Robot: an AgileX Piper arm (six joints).
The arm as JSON. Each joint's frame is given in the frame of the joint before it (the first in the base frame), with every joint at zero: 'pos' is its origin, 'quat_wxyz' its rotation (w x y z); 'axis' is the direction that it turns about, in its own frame. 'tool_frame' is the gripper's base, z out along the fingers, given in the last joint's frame.
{
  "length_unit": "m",
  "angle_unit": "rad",
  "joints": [
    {
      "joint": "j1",
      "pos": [
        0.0,
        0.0,
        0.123
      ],
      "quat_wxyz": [
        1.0,
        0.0,
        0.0,
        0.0
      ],
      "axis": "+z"
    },
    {
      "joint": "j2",
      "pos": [
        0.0,
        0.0,
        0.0
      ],
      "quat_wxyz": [
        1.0,
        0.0,
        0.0,
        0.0
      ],
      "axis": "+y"
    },
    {
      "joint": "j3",
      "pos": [
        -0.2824,
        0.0,
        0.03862
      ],
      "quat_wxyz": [
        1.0,
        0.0,
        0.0,
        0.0
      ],
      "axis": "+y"
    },
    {
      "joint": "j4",
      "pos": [
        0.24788,
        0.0,
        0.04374
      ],
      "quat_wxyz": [
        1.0,
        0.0,
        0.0,
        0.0
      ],
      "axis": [
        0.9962,
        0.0,
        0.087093
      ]
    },
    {
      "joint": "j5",
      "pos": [
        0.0,
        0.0,
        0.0
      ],
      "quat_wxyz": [
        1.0,
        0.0,
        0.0,
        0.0
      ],
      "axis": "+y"
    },
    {
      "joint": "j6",
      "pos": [
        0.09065,
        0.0,
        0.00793
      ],
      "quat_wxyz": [
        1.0,
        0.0,
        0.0,
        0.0
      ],
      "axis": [
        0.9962,
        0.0,
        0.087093
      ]
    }
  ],
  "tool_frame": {
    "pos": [
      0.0,
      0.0,
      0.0
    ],
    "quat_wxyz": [
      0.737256,
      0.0,
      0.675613,
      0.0
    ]
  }
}
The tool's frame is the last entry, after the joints.
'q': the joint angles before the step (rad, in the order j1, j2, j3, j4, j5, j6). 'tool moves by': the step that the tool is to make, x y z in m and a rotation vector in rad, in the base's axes. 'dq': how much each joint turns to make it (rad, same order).
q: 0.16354 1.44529 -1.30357 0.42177 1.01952 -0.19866
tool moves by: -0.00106 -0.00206 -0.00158 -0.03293 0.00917 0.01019
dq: -0.00002 0.00000 0.00002 -0.03023 0.01658 -0.00247
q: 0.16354 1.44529 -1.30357 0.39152 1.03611 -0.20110
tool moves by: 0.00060 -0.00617 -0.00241 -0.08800 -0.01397 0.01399
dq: 0.00000 0.00001 -0.00002 -0.08479 0.00363 -0.00972
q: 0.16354 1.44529 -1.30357 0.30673 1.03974 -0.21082
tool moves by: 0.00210 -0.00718 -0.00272 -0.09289 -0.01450 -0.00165
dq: -0.00002 0.00319 -0.00003 -0.09736 -0.00402 0.00705
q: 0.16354 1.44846 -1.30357 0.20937 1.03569 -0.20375
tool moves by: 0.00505 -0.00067 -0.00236 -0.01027 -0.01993 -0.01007
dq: 0.00001 0.01133 0.00003 -0.01567 -0.03094 0.00564
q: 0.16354 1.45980 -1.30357 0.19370 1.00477 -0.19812
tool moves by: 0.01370 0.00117 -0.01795 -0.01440 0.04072 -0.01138
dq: 0.00001 0.06010 -0.00002 -0.01199 -0.01951 0.01025
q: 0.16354 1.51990 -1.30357 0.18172 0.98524 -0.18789
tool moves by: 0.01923 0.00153 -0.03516 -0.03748 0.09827 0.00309
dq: -0.00001 0.10755 0.00001 -0.02118 -0.00456 0.00000
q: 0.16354 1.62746 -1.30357 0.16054 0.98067 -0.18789
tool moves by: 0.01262 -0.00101 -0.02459 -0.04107 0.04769 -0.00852
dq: -0.00001 0.07264 -0.00001 -0.03898 -0.02108 0.01722
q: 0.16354 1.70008 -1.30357 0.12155 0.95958 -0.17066
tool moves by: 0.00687 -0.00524 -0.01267 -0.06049 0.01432 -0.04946
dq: -0.00001 0.03609 0.00001 -0.08418 -0.01726 0.07875
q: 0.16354 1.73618 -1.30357 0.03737 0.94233 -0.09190
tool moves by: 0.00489 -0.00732 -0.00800 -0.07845 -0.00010 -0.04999
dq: -0.00001 0.02355 0.00001 -0.10949 -0.00959 0.09189
